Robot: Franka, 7 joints.
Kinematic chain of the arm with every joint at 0, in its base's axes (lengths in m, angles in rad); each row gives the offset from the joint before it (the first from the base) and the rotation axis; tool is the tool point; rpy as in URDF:
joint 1: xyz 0 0 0.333 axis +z
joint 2: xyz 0 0 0 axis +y
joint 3: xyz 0 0 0.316 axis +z
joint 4: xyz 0.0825 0 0 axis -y
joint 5: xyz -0.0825 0 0.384 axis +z
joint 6: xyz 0 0 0 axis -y
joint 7: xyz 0.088 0 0 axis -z
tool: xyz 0 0 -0.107 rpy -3.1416 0 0
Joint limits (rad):
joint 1: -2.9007..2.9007
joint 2: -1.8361..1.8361
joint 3: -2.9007..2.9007
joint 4: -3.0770..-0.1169
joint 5: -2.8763..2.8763
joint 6: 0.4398..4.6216
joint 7: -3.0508..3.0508
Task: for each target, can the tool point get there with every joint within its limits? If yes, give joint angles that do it. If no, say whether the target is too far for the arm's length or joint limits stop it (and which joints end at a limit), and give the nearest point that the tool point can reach.
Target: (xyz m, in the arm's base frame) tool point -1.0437 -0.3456 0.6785
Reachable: no: too far | nearest point -0.7769 -0.2573 0.5902 | short by 0.295 m
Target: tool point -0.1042 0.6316 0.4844
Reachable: yes | joints -2.2606 -0.5850 -2.1412 -1.4356 0.3304 1.5451 -2.5404
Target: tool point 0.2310 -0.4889 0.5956
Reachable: yes | joints 0.0025 1.3336 -1.7954 -2.0851 0.6848 3.9238 -1.1628
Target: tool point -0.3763 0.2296 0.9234
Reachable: yes | joints -0.6387 -0.4793 -1.7160 -0.3524 -2.2191 0.8257 1.2267
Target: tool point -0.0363 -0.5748 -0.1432
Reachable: yes | joints -1.3133 1.4899 -0.2069 -1.2767 -1.1190 1.8471 1.0582
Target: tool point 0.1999 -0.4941 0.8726
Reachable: yes | joints -1.6884 0.4064 1.1388 -0.5609 2.3780 3.6346 1.2359
